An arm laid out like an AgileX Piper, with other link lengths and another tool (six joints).
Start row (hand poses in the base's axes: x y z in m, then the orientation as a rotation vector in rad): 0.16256, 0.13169, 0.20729, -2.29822, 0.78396, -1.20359
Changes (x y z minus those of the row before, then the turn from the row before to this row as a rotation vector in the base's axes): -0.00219, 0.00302, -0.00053, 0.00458, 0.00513, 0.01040; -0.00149, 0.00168, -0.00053, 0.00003, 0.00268, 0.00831; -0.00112, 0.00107, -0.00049, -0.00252, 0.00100, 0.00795; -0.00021, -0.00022, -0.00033, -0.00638, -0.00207, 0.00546; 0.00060, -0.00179, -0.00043, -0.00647, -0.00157, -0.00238; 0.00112, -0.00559, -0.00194, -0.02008, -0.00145, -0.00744; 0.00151, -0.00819, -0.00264, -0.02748, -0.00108, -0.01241; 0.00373, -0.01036, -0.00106, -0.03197, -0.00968, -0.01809; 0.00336, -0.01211, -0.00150, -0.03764, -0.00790, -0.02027; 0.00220, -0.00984, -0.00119, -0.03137, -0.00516, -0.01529; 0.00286, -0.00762, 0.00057, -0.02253, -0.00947, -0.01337
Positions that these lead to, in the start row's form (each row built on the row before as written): 0.16037, 0.13471, 0.20676, -2.29980, 0.77486, -1.19062; 0.15888, 0.13639, 0.20623, -2.30285, 0.76555, -1.18412; 0.15776, 0.13746, 0.20574, -2.30660, 0.75500, -1.18119; 0.15755, 0.13724, 0.20541, -2.31084, 0.74478, -1.18508; 0.15815, 0.13545, 0.20498, -2.31464, 0.74440, -1.19191; 0.15927, 0.12986, 0.20304, -2.32899, 0.74444, -1.20951; 0.16078, 0.12167, 0.20040, -2.34900, 0.74751, -1.23370; 0.16451, 0.11131, 0.19934, -2.36504, 0.75286, -1.27275; 0.16787, 0.09920, 0.19784, -2.38638, 0.75876, -1.31488; 0.17007, 0.08936, 0.19665, -2.40516, 0.76187, -1.34811; 0.17293, 0.08174, 0.19722, -2.41334, 0.76564, -1.37942
